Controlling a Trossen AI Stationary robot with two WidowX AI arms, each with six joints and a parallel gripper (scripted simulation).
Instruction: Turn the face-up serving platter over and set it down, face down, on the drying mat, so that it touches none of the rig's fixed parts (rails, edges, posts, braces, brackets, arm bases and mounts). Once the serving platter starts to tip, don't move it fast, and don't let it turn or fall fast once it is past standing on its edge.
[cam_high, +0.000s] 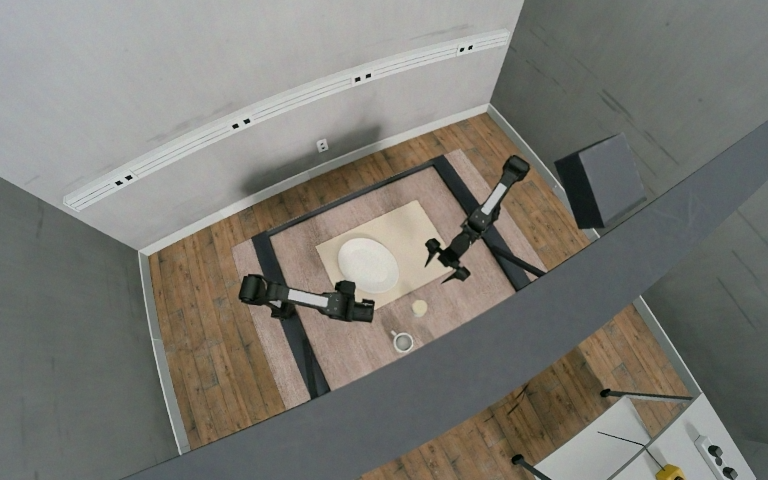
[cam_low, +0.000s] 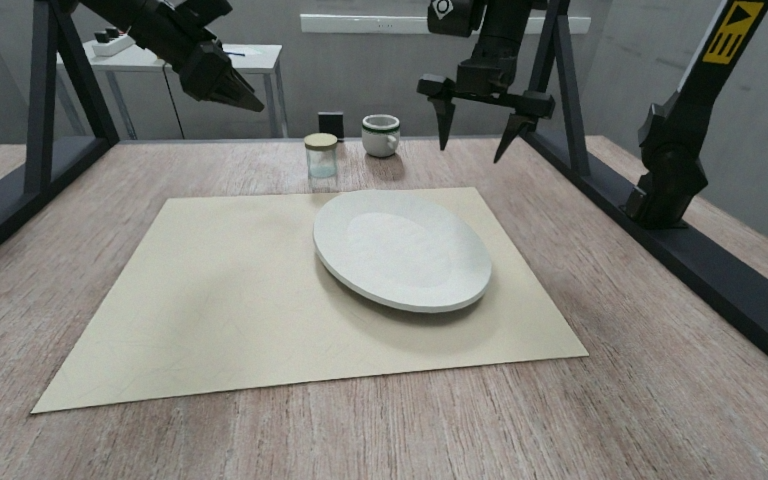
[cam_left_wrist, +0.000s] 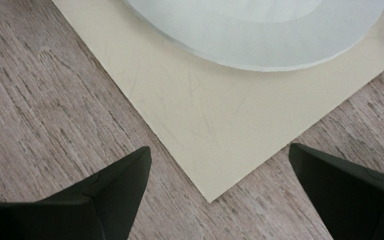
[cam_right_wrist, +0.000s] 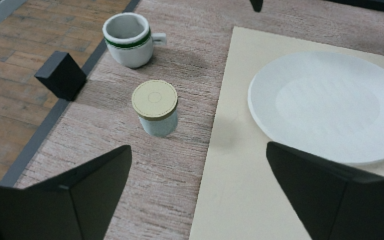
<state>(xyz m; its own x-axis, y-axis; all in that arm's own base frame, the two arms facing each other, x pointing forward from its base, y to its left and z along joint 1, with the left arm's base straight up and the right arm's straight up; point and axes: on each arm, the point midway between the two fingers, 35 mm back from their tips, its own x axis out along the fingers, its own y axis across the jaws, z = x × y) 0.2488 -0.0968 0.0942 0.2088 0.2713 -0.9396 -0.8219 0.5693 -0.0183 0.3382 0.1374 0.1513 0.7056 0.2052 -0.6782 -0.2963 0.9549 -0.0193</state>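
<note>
The white serving platter lies 210 mm to the left of my right hand, 170 mm ahead of it and 160 mm below it. Round my right hand: white mug 220 mm to the left, 170 mm behind, 140 mm below; lidded glass jar 130 mm below, 110 mm to the left, 80 mm behind; cream drying mat 180 mm ahead, 170 mm below, 120 mm to the left.
Now: the white serving platter 130 mm to the right of my left hand, 130 mm ahead of it and 100 mm below it. The rest, counted from my left hand: white mug: 210 mm behind, 110 mm to the right, 80 mm below; then lidded glass jar: 230 mm to the right, 120 mm behind, 70 mm below; then cream drying mat: 210 mm to the right, 140 mm ahead, 120 mm below.
</note>
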